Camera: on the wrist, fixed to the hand. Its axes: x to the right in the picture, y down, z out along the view.
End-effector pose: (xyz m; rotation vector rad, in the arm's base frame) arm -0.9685 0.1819 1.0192 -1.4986 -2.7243 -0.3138
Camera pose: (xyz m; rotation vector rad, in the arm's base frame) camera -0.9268 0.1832 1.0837 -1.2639 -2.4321 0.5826
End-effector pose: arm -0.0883 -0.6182 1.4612 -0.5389 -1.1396 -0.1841
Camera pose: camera -0.0271 -0.6097 1.4155 0.0852 -1.1260 0.2084
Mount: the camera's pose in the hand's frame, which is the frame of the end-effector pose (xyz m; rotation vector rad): -0.0143 0.0464 -0.0595 0.6978 -0.0056 -0.0082
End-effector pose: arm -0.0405 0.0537 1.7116 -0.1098 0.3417 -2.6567
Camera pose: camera -0.0157 0.0332 1.6419 0.1033 -0.5904 -2.6207
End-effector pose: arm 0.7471 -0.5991 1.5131 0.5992 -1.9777 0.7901
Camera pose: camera 0.7562 -0.5229 1.5105 1.0028 -1.6734 1.4875
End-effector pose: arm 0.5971 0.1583 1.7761 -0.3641 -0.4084 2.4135
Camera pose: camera 0.6031 0.1265 1.7064 -0.0403 0.4310 2.3694
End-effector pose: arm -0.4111 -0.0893 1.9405 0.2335 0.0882 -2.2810
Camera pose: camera -0.3587 -0.1010 1.8856 0.5827 -0.7188 -2.2410
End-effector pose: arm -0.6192 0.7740 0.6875 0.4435 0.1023 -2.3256
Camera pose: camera -0.5604 0.7626 0.6394 0.7706 -0.7295 -2.3201
